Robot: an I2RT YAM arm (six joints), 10 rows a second.
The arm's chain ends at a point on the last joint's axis. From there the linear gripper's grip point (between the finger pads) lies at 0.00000 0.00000 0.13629 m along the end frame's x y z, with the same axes.
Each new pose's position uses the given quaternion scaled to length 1; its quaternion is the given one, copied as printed.
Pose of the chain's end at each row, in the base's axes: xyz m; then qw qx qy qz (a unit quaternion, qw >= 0):
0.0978 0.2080 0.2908 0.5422 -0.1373 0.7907 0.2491
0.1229 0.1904 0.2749 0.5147 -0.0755 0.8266 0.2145
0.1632 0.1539 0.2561 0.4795 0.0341 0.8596 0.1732
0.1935 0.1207 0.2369 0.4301 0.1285 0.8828 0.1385
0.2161 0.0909 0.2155 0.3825 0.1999 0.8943 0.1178
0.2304 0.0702 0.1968 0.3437 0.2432 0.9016 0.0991
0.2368 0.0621 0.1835 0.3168 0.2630 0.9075 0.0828
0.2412 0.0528 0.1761 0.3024 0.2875 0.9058 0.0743
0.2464 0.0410 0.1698 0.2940 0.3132 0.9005 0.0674
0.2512 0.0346 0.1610 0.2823 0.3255 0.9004 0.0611
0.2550 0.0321 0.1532 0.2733 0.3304 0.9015 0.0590
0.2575 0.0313 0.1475 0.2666 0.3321 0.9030 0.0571
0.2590 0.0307 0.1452 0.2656 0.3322 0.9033 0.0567
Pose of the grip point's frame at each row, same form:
0.2053 0.2820 0.2515 0.5422 -0.1373 0.7907 0.2491
0.2345 0.2493 0.2234 0.5147 -0.0755 0.8266 0.2145
0.2772 0.1900 0.1907 0.4795 0.0341 0.8596 0.1732
0.3018 0.1390 0.1563 0.4301 0.1285 0.8828 0.1385
0.3158 0.0988 0.1229 0.3825 0.1999 0.8943 0.1178
0.3214 0.0718 0.0954 0.3437 0.2432 0.9016 0.0991
0.3211 0.0599 0.0764 0.3168 0.2630 0.9075 0.0828
0.3217 0.0474 0.0662 0.3024 0.2875 0.9058 0.0743
0.3243 0.0324 0.0583 0.2940 0.3132 0.9005 0.0674
0.3259 0.0245 0.0474 0.2823 0.3255 0.9004 0.0611
0.3275 0.0220 0.0382 0.2733 0.3304 0.9015 0.0590
0.3283 0.0212 0.0315 0.2666 0.3321 0.9030 0.0571
0.3295 0.0206 0.0290 0.2656 0.3322 0.9033 0.0567

